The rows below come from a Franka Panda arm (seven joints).
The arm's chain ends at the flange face. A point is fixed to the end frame.
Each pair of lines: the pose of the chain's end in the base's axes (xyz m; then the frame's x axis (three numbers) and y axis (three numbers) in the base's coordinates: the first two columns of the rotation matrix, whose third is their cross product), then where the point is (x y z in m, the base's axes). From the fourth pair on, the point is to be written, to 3 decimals.
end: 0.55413, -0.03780, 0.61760, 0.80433, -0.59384, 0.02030, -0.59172, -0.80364, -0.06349
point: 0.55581 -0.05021 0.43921
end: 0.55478, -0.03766, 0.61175, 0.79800, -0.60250, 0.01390, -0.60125, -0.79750, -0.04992
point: 0.55395 -0.05133 0.43345
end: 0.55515, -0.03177, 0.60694, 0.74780, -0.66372, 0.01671, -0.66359, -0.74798, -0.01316
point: 0.54926 -0.05056 0.42920
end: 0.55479, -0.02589, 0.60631, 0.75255, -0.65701, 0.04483, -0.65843, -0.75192, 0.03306
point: 0.547 -0.054 0.430
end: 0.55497, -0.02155, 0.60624, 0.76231, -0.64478, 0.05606, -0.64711, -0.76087, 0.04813
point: 0.548 -0.053 0.430
